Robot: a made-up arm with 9 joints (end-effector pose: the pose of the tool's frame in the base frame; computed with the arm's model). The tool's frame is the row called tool.
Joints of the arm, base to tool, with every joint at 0 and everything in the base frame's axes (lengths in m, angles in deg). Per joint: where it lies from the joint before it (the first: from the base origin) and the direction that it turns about. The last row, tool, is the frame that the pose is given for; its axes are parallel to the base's.
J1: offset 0.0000 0.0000 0.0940 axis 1 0 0
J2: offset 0.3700 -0.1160 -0.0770 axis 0 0 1
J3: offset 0.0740 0.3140 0.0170 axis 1 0 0
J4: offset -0.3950 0.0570 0.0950 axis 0 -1 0
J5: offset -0.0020 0.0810 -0.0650 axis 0 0 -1
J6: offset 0.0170 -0.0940 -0.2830 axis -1 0 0
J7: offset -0.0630 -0.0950 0.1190 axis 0 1 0
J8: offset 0.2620 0.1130 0.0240 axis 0 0 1
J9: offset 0.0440 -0.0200 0.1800 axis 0 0 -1
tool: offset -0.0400 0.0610 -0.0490
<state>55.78 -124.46 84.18 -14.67 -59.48 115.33 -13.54 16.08 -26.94</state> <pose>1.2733 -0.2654 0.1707 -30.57 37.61 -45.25</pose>
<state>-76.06 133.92 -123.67 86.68 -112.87 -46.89 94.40 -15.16 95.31</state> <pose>0.1133 -0.1877 0.1418 -52.28 135.90 -45.01</pose>
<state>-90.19 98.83 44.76 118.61 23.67 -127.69 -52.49 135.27 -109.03</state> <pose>0.3992 -0.1481 -0.0685 -92.14 -132.75 67.21</pose>
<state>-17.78 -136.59 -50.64 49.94 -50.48 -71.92 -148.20 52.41 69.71</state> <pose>0.5785 0.0181 0.1742 -71.74 -138.08 -32.72</pose>
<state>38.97 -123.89 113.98 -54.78 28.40 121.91 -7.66 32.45 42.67</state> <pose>1.2881 -0.1062 0.3308 16.79 32.74 -64.55</pose>
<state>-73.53 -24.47 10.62 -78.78 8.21 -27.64 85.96 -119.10 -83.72</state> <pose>-0.0719 0.0336 -0.5076 9.02 122.81 -98.03</pose>
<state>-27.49 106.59 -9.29 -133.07 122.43 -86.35 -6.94 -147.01 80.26</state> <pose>-0.1647 -0.2955 0.8664 -97.85 56.35 138.98</pose>
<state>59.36 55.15 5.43 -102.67 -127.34 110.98 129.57 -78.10 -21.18</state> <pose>-0.4801 -0.0487 -0.3020 -37.67 -33.24 40.25</pose>
